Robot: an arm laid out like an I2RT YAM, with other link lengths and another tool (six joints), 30 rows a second.
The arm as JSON. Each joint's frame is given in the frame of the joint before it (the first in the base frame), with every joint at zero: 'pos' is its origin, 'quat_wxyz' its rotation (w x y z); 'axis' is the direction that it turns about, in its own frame. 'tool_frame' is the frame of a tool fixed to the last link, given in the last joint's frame.
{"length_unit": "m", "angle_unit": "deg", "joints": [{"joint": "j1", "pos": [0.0, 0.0, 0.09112], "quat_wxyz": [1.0, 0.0, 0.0, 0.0], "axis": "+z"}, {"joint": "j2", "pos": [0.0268, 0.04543, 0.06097], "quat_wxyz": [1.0, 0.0, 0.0, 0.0], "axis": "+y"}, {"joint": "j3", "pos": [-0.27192, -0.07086, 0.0], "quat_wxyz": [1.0, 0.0, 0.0, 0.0], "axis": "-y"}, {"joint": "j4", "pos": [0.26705, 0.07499, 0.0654], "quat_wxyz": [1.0, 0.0, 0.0, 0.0], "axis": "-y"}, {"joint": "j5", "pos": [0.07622, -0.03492, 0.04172], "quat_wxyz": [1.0, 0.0, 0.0, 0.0], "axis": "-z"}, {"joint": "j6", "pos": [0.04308, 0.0, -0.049], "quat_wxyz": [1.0, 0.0, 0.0, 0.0], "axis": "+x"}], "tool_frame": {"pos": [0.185, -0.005, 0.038], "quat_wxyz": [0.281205, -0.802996, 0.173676, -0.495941]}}
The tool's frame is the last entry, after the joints.
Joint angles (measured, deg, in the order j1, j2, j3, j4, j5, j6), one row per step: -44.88, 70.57, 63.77, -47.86, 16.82, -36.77; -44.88, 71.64, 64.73, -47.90, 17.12, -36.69; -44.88, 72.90, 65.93, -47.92, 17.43, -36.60; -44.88, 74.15, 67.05, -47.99, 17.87, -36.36; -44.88, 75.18, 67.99, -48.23, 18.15, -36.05; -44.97, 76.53, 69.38, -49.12, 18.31, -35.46; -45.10, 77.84, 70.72, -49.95, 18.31, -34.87; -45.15, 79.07, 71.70, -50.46, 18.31, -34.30; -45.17, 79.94, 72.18, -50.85, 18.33, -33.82; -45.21, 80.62, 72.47, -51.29, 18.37, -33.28; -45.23, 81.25, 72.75, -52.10, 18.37, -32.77; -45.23, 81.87, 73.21, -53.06, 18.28, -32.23; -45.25, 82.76, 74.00, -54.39, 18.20, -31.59; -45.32, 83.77, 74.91, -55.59, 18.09, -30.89; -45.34, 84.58, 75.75, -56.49, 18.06, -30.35
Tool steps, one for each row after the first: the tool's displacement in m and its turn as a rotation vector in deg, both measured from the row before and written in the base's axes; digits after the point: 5 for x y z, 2 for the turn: 0.00207, -0.00378, 0.00085, -0.05, 0.23, -0.24; 0.00285, -0.00461, 0.00151, -0.11, 0.18, -0.25; 0.00208, -0.00468, 0.00079, -0.07, 0.25, -0.44; 0.00148, -0.00325, 0.00007, 0.12, 0.21, -0.40; 0.00077, -0.00305, -0.00074, 0.60, 0.34, -0.64; 0.00104, -0.00288, -0.00089, 0.65, 0.22, -0.60; 0.00146, -0.00245, -0.00227, 0.62, 0.20, -0.51; 0.00039, -0.00110, -0.00339, 0.60, 0.29, -0.42; -0.00061, -0.00047, -0.00367, 0.63, 0.30, -0.50; -0.00156, 0.00095, -0.00454, 0.88, 0.53, -0.44; -0.00119, 0.00126, -0.00352, 0.90, 0.44, -0.41; -0.00150, 0.00122, -0.00384, 1.12, 0.62, -0.52; -0.00097, 0.00027, -0.00336, 1.04, 0.48, -0.62; -0.00026, -0.00023, -0.00164, 0.67, 0.32, -0.47
